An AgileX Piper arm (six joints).
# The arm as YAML. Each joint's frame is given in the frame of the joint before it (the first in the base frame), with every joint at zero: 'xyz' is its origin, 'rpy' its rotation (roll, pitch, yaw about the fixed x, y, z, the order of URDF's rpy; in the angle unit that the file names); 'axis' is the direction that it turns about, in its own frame. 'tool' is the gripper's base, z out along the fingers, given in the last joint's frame.
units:
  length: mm
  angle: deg
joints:
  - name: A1
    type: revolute
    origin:
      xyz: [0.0, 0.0, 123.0]
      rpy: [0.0, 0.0, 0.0]
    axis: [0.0, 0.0, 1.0]
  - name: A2
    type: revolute
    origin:
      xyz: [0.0, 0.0, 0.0]
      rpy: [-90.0, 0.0, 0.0]
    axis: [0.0, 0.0, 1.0]
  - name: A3
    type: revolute
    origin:
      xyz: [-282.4, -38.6, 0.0]
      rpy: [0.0, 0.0, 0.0]
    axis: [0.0, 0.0, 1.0]
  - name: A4
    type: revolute
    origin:
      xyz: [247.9, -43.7, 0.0]
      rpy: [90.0, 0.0, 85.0]
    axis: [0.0, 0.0, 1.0]
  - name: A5
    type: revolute
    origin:
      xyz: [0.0, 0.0, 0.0]
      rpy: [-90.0, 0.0, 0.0]
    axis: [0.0, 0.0, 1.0]
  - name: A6
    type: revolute
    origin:
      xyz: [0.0, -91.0, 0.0]
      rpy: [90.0, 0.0, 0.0]
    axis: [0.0, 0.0, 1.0]
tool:
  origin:
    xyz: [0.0, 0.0, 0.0]
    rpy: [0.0, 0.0, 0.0]
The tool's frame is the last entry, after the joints.
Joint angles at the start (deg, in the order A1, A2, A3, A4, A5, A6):
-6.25, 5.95, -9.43, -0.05, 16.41, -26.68
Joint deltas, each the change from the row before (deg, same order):
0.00, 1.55, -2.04, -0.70, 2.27, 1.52
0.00, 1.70, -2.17, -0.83, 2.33, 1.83
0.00, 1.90, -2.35, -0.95, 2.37, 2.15
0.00, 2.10, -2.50, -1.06, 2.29, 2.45
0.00, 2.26, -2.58, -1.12, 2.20, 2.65
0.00, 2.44, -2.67, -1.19, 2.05, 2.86
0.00, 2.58, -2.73, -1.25, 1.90, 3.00
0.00, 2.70, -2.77, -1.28, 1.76, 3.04
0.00, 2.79, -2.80, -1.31, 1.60, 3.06
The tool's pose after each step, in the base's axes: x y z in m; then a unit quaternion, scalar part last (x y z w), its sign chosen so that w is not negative. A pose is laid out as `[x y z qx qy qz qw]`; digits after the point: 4 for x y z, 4 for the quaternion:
[0.0586 -0.0068 0.2435 -0.1289 0.7535 -0.1799 0.6191]
[0.0599 -0.0075 0.2508 -0.1218 0.7651 -0.1729 0.6082]
[0.0615 -0.0083 0.2587 -0.1124 0.7771 -0.1656 0.5968]
[0.0638 -0.0095 0.2674 -0.1006 0.7887 -0.1583 0.5855]
[0.0666 -0.0108 0.2763 -0.0867 0.8000 -0.1510 0.5741]
[0.0703 -0.0124 0.2857 -0.0708 0.8106 -0.1441 0.5631]
[0.0748 -0.0142 0.2953 -0.0534 0.8203 -0.1377 0.5525]
[0.0802 -0.0162 0.3049 -0.0351 0.8291 -0.1321 0.5422]
[0.0863 -0.0184 0.3146 -0.0161 0.8366 -0.1274 0.5325]

